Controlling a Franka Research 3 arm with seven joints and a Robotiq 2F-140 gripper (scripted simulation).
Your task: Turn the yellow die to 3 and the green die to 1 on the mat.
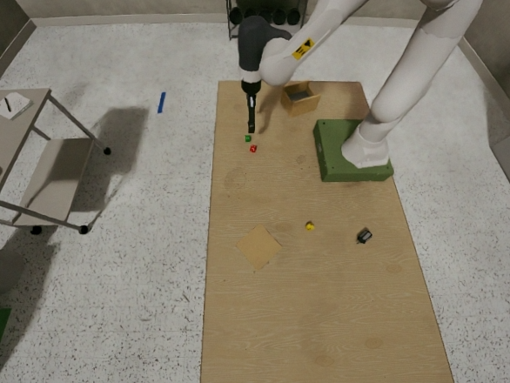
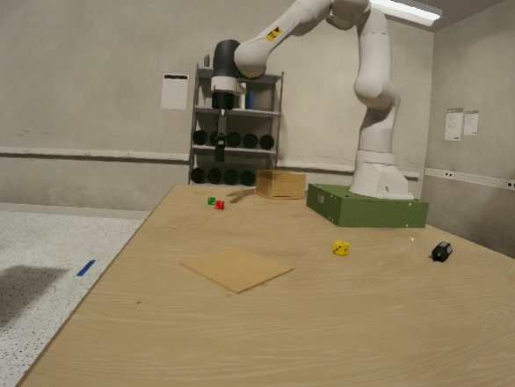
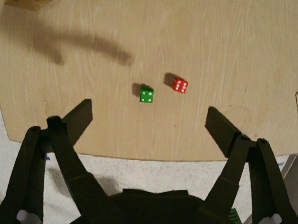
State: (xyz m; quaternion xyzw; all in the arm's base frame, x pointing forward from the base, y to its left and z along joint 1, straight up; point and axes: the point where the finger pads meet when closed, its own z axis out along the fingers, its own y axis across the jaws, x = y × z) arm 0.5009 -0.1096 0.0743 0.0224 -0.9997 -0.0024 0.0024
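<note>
Right now my hand is 150 mm above the green die and 20 mm short of it. The rest, counted from my hand: wooden box: 270 mm behind, 260 mm to the right, 110 mm below; then red die: 150 mm below, 60 mm to the left, 10 mm behind; then yellow die: 460 mm to the left, 260 mm behind, 150 mm below.
</note>
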